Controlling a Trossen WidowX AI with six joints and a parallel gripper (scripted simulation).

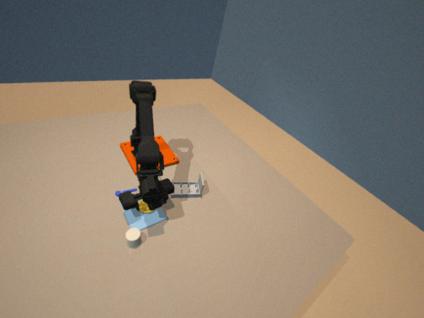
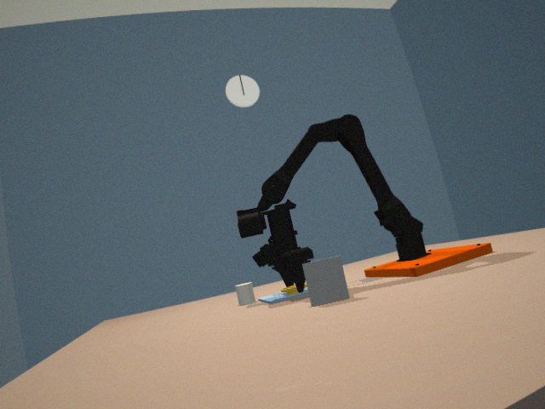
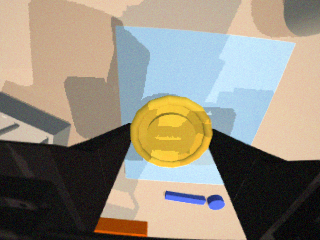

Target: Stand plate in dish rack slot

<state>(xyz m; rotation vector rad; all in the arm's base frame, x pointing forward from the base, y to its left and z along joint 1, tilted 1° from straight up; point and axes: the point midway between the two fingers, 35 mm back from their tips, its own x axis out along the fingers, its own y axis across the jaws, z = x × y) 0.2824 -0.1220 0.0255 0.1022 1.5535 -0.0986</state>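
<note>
The light blue mat lies 20 mm to the right of my gripper tip. From my gripper tip the other things lie so: yellow plate: 10 mm above; then white cup: 90 mm ahead, 110 mm to the right, 20 mm above; then blue spoon: 120 mm behind, 40 mm to the right.
</note>
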